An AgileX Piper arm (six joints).
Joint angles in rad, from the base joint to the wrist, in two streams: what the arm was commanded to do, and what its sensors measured. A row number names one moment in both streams.
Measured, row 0: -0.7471, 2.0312, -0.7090, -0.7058, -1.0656, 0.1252
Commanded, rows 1 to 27: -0.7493, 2.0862, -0.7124, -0.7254, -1.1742, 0.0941; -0.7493, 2.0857, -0.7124, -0.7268, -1.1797, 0.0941; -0.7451, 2.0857, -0.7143, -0.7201, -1.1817, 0.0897; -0.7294, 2.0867, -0.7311, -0.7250, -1.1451, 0.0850; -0.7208, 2.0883, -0.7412, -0.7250, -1.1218, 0.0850; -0.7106, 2.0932, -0.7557, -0.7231, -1.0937, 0.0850; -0.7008, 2.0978, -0.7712, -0.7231, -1.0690, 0.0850; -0.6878, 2.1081, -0.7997, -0.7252, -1.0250, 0.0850; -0.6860, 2.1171, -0.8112, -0.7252, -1.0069, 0.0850; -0.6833, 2.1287, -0.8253, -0.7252, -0.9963, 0.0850; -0.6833, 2.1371, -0.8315, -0.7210, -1.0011, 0.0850; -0.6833, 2.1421, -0.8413, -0.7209, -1.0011, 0.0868; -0.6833, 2.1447, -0.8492, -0.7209, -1.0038, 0.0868; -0.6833, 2.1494, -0.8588, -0.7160, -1.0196, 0.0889; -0.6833, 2.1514, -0.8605, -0.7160, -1.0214, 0.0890; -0.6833, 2.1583, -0.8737, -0.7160, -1.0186, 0.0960; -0.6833, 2.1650, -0.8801, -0.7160, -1.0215, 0.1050; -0.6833, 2.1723, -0.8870, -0.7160, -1.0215, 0.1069; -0.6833, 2.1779, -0.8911, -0.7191, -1.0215, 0.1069; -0.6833, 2.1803, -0.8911, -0.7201, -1.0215, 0.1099; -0.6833, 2.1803, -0.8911, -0.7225, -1.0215, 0.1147; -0.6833, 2.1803, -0.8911, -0.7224, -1.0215, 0.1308; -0.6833, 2.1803, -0.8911, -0.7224, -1.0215, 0.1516; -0.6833, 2.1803, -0.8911, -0.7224, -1.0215, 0.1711; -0.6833, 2.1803, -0.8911, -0.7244, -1.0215, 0.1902; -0.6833, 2.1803, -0.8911, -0.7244, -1.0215, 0.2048; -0.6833, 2.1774, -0.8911, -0.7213, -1.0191, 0.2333
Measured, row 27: -0.6864, 2.1816, -0.8870, -0.7154, -1.0098, 0.1546
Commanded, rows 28 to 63: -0.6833, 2.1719, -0.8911, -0.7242, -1.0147, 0.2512; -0.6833, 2.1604, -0.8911, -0.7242, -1.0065, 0.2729; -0.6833, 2.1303, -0.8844, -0.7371, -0.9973, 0.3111; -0.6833, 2.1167, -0.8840, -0.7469, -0.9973, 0.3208; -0.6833, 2.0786, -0.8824, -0.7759, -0.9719, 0.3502; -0.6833, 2.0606, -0.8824, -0.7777, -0.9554, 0.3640; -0.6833, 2.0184, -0.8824, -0.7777, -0.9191, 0.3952; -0.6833, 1.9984, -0.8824, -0.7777, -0.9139, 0.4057; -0.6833, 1.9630, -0.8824, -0.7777, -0.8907, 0.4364; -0.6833, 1.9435, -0.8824, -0.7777, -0.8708, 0.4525; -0.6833, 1.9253, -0.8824, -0.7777, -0.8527, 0.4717; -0.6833, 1.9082, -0.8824, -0.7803, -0.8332, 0.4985; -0.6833, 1.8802, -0.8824, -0.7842, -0.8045, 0.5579; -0.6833, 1.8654, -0.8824, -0.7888, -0.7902, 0.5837; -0.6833, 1.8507, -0.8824, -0.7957, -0.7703, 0.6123; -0.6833, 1.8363, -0.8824, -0.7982, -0.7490, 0.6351; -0.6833, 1.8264, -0.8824, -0.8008, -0.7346, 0.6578; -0.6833, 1.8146, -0.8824, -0.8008, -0.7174, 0.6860; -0.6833, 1.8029, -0.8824, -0.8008, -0.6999, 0.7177; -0.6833, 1.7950, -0.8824, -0.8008, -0.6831, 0.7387; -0.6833, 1.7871, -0.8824, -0.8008, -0.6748, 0.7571; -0.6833, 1.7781, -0.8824, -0.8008, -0.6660, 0.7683; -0.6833, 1.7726, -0.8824, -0.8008, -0.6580, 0.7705; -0.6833, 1.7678, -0.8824, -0.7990, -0.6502, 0.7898; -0.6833, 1.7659, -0.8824, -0.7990, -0.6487, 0.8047; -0.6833, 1.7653, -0.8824, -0.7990, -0.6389, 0.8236; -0.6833, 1.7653, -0.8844, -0.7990, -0.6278, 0.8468; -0.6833, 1.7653, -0.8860, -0.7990, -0.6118, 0.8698; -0.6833, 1.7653, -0.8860, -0.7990, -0.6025, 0.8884; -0.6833, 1.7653, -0.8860, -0.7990, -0.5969, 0.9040; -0.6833, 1.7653, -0.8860, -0.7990, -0.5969, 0.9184; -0.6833, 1.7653, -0.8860, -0.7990, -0.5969, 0.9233; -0.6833, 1.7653, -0.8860, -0.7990, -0.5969, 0.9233; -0.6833, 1.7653, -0.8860, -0.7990, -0.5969, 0.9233; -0.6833, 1.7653, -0.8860, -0.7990, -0.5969, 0.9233; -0.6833, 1.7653, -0.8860, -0.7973, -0.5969, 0.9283
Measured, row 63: -0.6864, 1.7895, -0.8765, -0.8088, -0.5374, 0.9138
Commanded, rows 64 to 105: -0.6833, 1.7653, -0.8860, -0.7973, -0.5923, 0.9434; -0.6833, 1.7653, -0.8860, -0.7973, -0.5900, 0.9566; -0.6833, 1.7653, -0.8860, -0.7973, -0.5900, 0.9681; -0.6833, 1.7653, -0.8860, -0.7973, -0.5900, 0.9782; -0.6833, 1.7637, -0.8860, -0.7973, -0.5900, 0.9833; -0.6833, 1.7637, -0.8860, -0.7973, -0.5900, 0.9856; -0.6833, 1.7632, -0.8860, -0.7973, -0.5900, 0.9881; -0.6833, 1.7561, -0.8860, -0.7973, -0.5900, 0.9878; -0.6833, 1.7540, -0.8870, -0.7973, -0.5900, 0.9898; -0.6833, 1.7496, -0.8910, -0.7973, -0.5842, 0.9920; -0.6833, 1.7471, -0.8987, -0.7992, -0.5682, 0.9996; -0.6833, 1.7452, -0.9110, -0.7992, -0.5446, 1.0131; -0.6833, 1.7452, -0.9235, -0.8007, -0.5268, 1.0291; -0.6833, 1.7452, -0.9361, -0.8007, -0.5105, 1.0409; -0.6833, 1.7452, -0.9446, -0.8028, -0.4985, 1.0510; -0.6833, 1.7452, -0.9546, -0.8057, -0.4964, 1.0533; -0.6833, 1.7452, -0.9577, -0.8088, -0.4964, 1.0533; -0.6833, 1.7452, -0.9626, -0.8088, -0.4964, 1.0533; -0.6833, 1.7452, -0.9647, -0.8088, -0.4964, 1.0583; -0.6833, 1.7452, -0.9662, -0.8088, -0.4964, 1.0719; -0.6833, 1.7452, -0.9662, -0.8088, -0.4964, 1.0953; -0.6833, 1.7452, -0.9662, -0.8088, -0.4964, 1.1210; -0.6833, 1.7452, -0.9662, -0.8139, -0.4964, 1.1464; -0.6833, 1.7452, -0.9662, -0.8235, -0.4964, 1.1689; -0.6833, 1.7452, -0.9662, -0.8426, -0.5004, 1.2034; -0.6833, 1.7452, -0.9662, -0.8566, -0.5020, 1.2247; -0.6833, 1.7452, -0.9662, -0.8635, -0.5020, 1.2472; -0.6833, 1.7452, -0.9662, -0.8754, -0.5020, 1.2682; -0.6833, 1.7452, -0.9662, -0.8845, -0.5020, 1.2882; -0.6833, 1.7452, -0.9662, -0.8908, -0.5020, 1.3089; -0.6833, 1.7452, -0.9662, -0.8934, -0.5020, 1.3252; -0.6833, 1.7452, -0.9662, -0.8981, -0.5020, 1.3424; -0.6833, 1.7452, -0.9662, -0.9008, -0.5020, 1.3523; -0.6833, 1.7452, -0.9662, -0.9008, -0.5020, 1.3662; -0.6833, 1.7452, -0.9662, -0.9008, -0.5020, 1.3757; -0.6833, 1.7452, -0.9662, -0.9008, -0.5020, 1.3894; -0.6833, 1.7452, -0.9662, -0.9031, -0.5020, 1.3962; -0.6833, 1.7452, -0.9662, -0.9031, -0.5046, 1.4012; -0.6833, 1.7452, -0.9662, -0.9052, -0.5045, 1.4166; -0.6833, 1.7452, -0.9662, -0.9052, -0.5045, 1.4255; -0.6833, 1.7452, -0.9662, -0.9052, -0.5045, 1.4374; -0.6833, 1.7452, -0.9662, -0.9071, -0.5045, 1.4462
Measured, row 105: -0.6864, 1.7751, -0.9487, -0.9079, -0.4491, 1.4103
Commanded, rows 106 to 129: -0.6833, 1.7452, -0.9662, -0.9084, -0.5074, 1.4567; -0.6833, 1.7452, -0.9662, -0.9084, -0.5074, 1.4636; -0.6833, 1.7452, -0.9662, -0.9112, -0.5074, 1.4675; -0.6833, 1.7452, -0.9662, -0.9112, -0.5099, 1.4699; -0.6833, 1.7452, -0.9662, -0.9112, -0.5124, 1.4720; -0.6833, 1.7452, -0.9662, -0.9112, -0.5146, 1.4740; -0.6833, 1.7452, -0.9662, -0.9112, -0.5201, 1.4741; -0.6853, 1.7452, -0.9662, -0.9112, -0.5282, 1.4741; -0.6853, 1.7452, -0.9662, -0.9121, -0.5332, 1.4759; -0.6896, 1.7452, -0.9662, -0.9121, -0.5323, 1.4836; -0.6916, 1.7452, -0.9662, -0.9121, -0.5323, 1.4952; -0.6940, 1.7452, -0.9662, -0.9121, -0.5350, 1.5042; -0.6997, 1.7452, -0.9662, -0.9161, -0.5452, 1.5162; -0.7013, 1.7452, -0.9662, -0.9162, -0.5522, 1.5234; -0.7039, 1.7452, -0.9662, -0.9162, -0.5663, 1.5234; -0.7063, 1.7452, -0.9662, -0.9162, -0.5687, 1.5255; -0.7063, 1.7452, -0.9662, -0.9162, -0.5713, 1.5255; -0.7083, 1.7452, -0.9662, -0.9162, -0.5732, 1.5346; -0.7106, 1.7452, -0.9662, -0.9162, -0.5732, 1.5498; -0.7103, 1.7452, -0.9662, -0.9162, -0.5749, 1.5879; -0.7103, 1.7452, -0.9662, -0.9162, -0.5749, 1.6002; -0.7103, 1.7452, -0.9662, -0.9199, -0.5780, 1.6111; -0.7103, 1.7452, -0.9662, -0.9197, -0.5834, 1.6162; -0.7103, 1.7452, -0.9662, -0.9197, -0.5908, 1.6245
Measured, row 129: -0.7066, 1.7694, -0.9527, -0.9198, -0.5128, 1.5910
